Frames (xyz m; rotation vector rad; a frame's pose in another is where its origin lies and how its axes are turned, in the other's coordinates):
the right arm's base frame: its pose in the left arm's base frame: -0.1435 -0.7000 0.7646 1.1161 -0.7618 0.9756
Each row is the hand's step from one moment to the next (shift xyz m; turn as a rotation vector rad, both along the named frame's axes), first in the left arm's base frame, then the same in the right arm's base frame.
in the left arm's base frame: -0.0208 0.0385 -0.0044 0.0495 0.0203 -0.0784
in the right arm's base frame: -0.0026 0.0226 -0.0377 -0.0447 -0.0720 -0.0427
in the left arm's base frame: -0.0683 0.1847 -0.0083 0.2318 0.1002 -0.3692
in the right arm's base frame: 0.0113 0.0842 -0.1778 -0.2101 -0.3373 -0.2053
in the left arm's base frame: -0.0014 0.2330 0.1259 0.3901 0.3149 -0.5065
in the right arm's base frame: 0.1684 0.0793 -0.1884 -0.2158 -0.5053 -0.4538
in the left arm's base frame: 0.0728 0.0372 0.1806 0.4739 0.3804 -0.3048
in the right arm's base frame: 0.1977 0.0056 0.0130 0.0120 -0.4982 -0.4624
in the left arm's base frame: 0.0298 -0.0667 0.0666 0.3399 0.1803 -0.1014
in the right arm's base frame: 0.0542 -0.0114 0.0819 0.0894 -0.3259 -0.2101
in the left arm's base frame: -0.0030 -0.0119 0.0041 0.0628 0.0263 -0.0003
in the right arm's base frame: -0.0005 0.0027 0.0126 0.0311 -0.0543 -0.0269
